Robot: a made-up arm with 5 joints. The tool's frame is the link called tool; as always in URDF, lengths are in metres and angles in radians.
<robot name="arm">
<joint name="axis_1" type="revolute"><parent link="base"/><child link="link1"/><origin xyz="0.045 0 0.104" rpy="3.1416 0 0"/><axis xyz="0 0 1"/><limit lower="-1.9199" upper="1.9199" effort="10" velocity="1.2"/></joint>
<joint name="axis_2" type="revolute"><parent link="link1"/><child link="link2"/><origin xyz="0.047 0.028 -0.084" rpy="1.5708 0 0"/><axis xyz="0 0 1"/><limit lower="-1.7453" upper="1.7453" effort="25" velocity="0.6"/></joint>
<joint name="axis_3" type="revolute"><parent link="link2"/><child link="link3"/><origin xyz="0.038 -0.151 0" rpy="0 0 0"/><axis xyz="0 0 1"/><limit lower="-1.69" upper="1.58" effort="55" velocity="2.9"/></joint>
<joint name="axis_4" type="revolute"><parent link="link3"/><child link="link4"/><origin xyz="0.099 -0.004 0" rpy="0 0 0"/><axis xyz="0 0 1"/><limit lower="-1.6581" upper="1.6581" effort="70" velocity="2.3"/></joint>
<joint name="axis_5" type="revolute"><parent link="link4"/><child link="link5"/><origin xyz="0.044 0 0.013" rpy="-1.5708 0 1.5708"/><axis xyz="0 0 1"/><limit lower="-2.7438" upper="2.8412" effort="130" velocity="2"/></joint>
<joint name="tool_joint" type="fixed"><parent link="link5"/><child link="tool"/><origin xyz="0 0 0" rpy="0 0 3.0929"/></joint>
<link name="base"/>
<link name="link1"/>
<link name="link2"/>
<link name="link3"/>
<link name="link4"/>
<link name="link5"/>
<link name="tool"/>
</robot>
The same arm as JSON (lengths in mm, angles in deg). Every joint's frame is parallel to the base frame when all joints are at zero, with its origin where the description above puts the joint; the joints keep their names.
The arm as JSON. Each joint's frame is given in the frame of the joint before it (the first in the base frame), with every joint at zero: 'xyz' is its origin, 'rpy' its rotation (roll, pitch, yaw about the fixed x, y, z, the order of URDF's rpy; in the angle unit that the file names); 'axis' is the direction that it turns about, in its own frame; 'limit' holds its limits. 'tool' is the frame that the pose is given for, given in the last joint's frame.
{"units": {"length": "mm", "angle": "deg"}, "joints": [
  {"name": "axis_1", "type": "revolute", "origin": {"xyz": [45.0, 0.0, 104.0], "rpy": [0.0, 0.0, 0.0]}, "axis": "-z", "limit": {"lower": -110.0, "upper": 110.0}},
  {"name": "axis_2", "type": "revolute", "origin": {"xyz": [47.0, -28.0, 84.0], "rpy": [0.0, 0.0, 0.0]}, "axis": "+y", "limit": {"lower": -100.0, "upper": 100.0}},
  {"name": "axis_3", "type": "revolute", "origin": {"xyz": [38.0, 0.0, 151.0], "rpy": [0.0, 0.0, 0.0]}, "axis": "+y", "limit": {"lower": -96.83, "upper": 90.53}},
  {"name": "axis_4", "type": "revolute", "origin": {"xyz": [99.0, 0.0, 4.0], "rpy": [0.0, 0.0, 0.0]}, "axis": "+y", "limit": {"lower": -95.0, "upper": 95.0}},
  {"name": "axis_5", "type": "revolute", "origin": {"xyz": [44.0, 13.0, 0.0], "rpy": [0.0, 0.0, 0.0]}, "axis": "-x", "limit": {"lower": -157.21, "upper": 162.79}}
], "tool": {"origin": {"xyz": [0.0, 0.0, 0.0], "rpy": [90.0, -87.21, -90.0]}}}

